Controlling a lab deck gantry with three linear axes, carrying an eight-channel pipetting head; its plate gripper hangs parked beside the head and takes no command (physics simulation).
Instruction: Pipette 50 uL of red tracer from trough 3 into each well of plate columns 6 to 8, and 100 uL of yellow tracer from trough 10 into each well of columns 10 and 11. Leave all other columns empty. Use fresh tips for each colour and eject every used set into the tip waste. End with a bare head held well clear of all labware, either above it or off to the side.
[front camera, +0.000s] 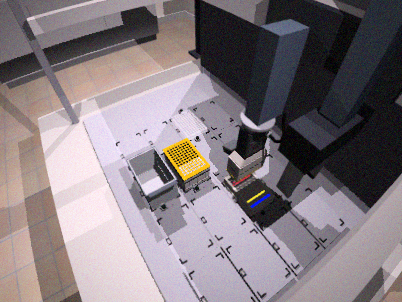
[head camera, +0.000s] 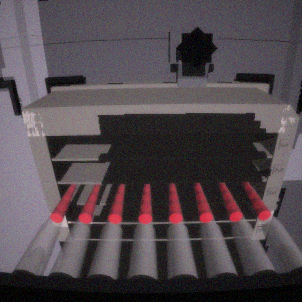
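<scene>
The eight-channel head is low over the trough rack. In the head view it carries eight pale tips with red liquid in their narrow lower parts. The tip ends lie across the rack's dark interior; their depth and trough cannot be told. A red strip shows beside the head, and a yellow strip farther along. The white well plate lies behind the yellow tip rack, which has white tips at its near end. The parked plate gripper hangs beside the head; its fingers are unclear.
The open grey tip waste bin stands left of the tip rack. A blue strip lies beside the yellow one. A dark upright panel rises behind the head. Black corner marks and rails run across the deck.
</scene>
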